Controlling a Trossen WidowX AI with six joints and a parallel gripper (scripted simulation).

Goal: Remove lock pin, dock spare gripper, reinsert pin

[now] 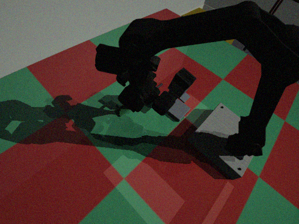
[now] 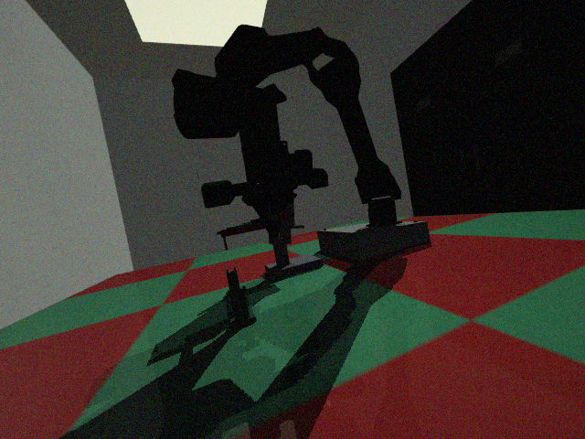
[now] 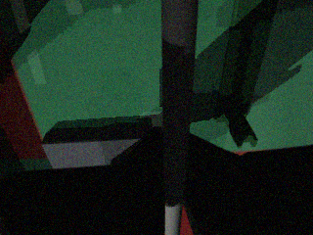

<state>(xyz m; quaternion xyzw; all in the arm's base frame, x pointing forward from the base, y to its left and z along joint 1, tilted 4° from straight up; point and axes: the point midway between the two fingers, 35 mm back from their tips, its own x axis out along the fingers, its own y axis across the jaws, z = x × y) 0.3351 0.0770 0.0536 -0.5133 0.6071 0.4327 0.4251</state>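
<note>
Now: the socket 100 mm to the right of my gripper tip, 60 mm behind it and 40 mm below it. Also, from my gripper tip: spare gripper 100 mm to the right, 60 mm behind, 40 mm above; narrow green rack 80 mm ahead, 70 mm below.
</note>
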